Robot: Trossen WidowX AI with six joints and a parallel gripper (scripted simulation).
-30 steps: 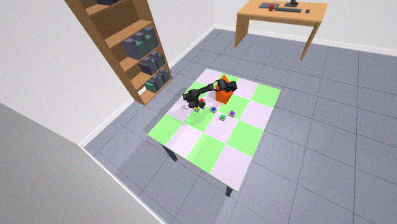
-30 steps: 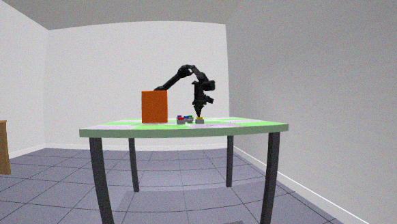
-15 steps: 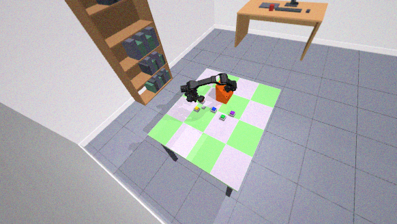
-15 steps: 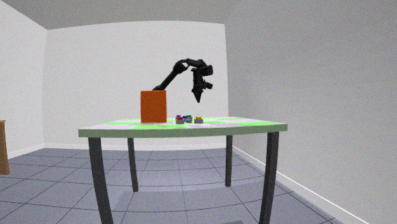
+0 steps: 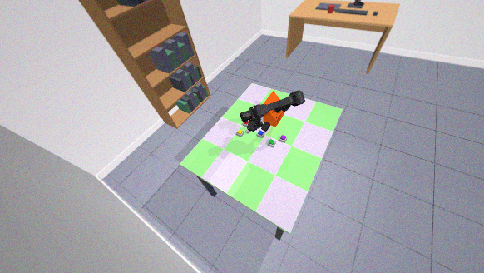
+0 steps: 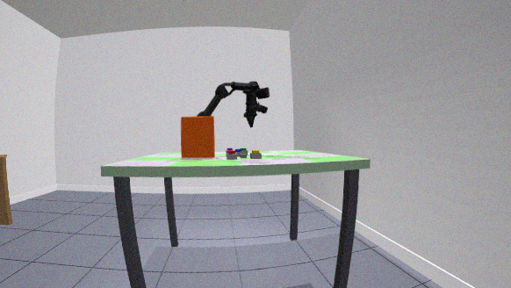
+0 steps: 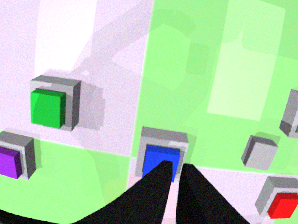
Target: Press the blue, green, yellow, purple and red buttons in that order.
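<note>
Now: the purple button 160 mm to the left of my gripper tip, 130 mm behind it and 120 mm below it. The rest, counted from my gripper tip: small grey block: 150 mm below, 120 mm to the right, 50 mm behind; then blue button: 120 mm below, 70 mm behind, 10 mm to the right; then green button: 120 mm below, 110 mm to the left, 50 mm behind.
</note>
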